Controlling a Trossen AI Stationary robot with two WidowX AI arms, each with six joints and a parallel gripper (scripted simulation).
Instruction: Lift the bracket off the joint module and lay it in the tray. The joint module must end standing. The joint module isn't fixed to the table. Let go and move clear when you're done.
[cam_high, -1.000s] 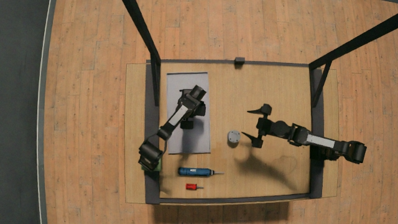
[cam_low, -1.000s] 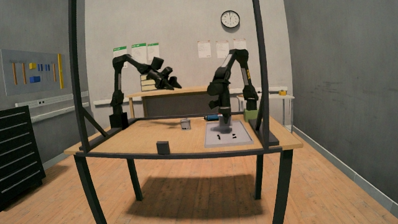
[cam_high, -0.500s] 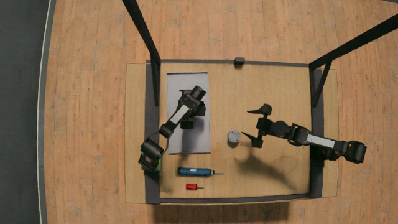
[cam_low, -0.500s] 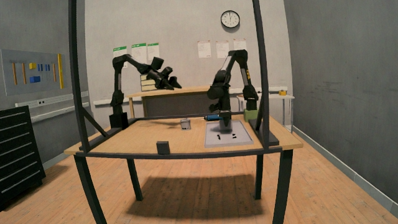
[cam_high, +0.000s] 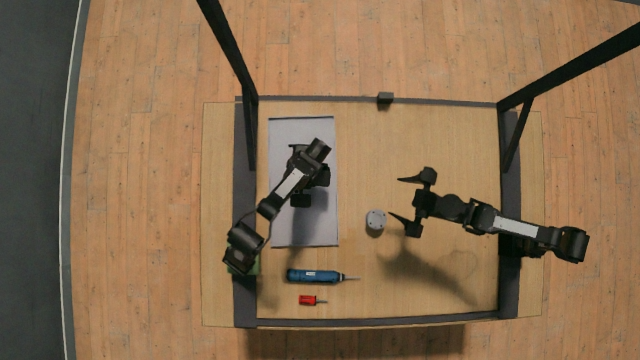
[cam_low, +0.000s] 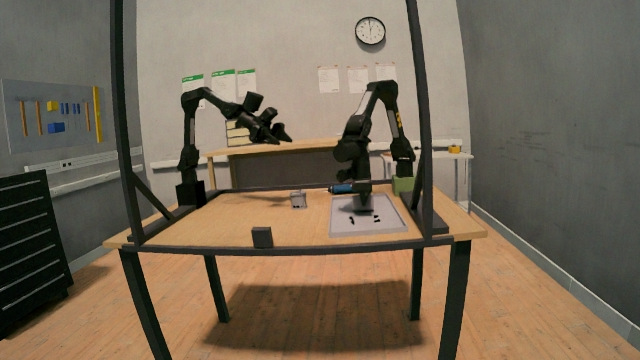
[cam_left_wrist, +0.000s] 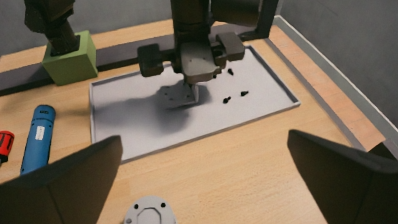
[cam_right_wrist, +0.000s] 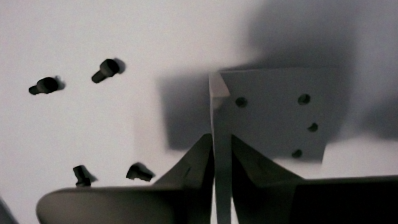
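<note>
Right now my right hand is 60 mm above the grey tray and 10 mm short of it. The rest, counted from my right hand: grey joint module: 230 mm to the left, 140 mm ahead, 40 mm below; red tool: 400 mm ahead, 50 mm below, 20 mm to the left; grey bracket: 40 mm below, 30 mm ahead.
</note>
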